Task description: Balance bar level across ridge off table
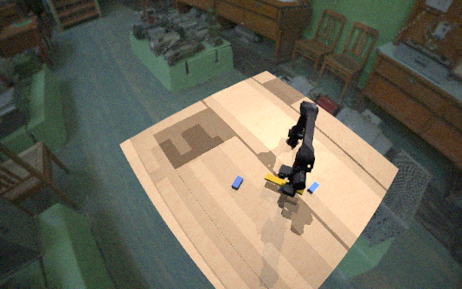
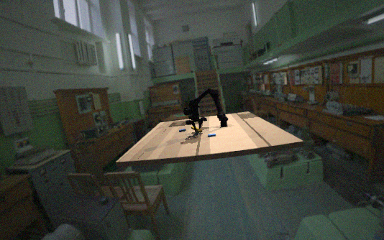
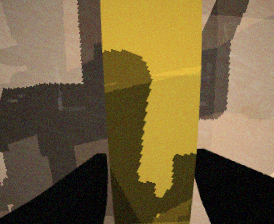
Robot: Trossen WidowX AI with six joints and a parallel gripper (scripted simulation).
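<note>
My gripper tip is 10 mm short of the bar and 30 mm to the left of it. From my gripper tip the other things lie so: ridge: 10 mm ahead, 30 mm to the right, 10 mm below.
</note>
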